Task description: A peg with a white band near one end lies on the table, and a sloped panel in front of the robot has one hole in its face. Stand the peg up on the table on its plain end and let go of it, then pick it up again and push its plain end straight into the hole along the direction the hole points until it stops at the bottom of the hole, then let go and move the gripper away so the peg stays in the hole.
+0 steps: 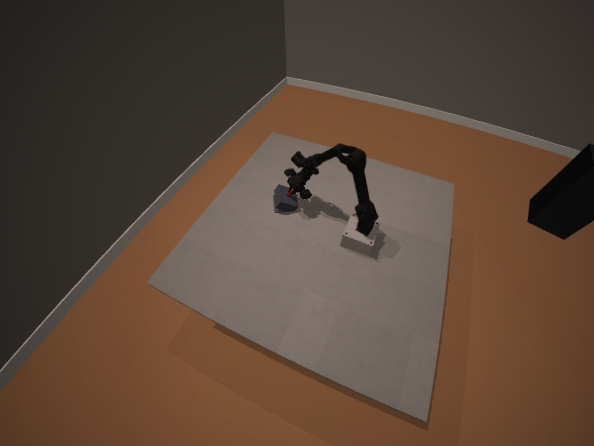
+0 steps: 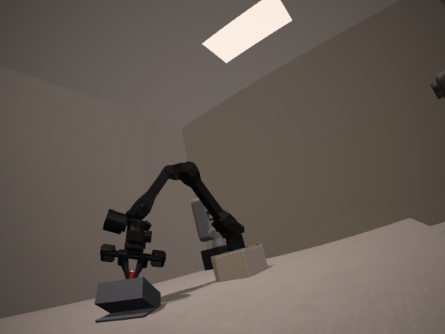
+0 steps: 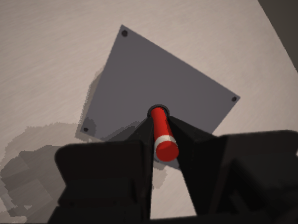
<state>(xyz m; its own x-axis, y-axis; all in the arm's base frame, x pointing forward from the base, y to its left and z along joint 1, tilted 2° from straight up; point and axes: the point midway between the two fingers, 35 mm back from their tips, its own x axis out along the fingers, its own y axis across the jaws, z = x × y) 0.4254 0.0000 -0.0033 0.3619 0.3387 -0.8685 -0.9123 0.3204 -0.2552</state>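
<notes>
The red peg lies 10 mm to the right of my gripper tip, 10 mm behind it and 10 mm above it. From my gripper tip the other things lie so: sloped panel (40 mm below, 20 mm ahead, 10 mm to the left).
</notes>
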